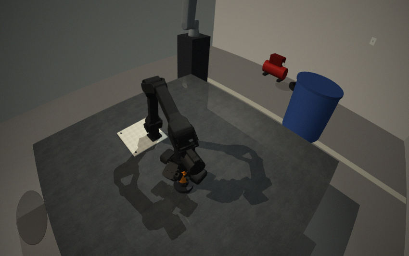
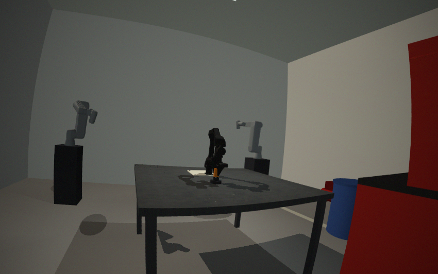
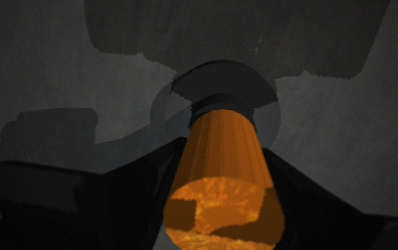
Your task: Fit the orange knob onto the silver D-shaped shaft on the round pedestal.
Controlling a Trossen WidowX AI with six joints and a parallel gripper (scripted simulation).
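Now: gripper tip 3 cm below the orange knob. From my gripper tip the other things lie so: round black pedestal (3 cm below).
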